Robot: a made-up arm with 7 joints. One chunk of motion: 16 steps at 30 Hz.
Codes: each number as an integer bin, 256 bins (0 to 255) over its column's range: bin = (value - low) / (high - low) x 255, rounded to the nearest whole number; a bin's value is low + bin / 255 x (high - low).
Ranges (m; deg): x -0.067..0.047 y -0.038..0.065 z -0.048..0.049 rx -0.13..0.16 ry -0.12..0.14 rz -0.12..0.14
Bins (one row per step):
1: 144 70 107 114 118 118
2: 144 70 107 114 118 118
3: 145 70 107 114 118 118
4: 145 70 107 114 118 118
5: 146 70 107 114 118 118
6: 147 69 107 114 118 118
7: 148 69 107 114 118 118
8: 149 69 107 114 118 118
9: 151 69 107 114 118 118
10: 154 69 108 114 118 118
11: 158 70 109 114 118 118
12: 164 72 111 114 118 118
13: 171 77 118 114 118 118
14: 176 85 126 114 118 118
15: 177 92 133 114 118 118
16: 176 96 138 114 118 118
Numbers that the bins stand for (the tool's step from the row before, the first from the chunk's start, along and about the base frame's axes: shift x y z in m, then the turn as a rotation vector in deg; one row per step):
1: -0.00262 -0.00973 -0.00730 0.000 0.000 0.000
2: -0.00262 -0.00973 -0.00730 0.000 0.000 0.000
3: -0.00218 -0.00973 -0.00730 0.000 0.000 0.000
4: -0.00218 -0.00973 -0.00730 0.000 0.000 0.000
5: -0.00173 -0.00973 -0.00730 0.000 0.000 0.000
6: -0.00128 -0.01013 -0.00730 0.000 0.000 0.000
7: -0.00084 -0.01013 -0.00730 0.000 0.000 0.000
8: -0.00039 -0.01013 -0.00730 0.000 0.000 0.000
9: 0.00051 -0.01013 -0.00730 0.000 0.000 0.000
10: 0.00185 -0.01013 -0.00692 0.000 0.000 0.000
11: 0.00364 -0.00973 -0.00654 0.000 0.000 0.000
12: 0.00632 -0.00892 -0.00578 0.000 0.000 0.000
13: 0.00945 -0.00690 -0.00311 0.000 0.000 0.000
14: 0.01168 -0.00367 -0.00007 0.000 0.000 0.000
15: 0.01213 -0.00084 0.00259 0.000 0.000 0.000
16: 0.01168 0.00078 0.00449 0.000 0.000 0.000

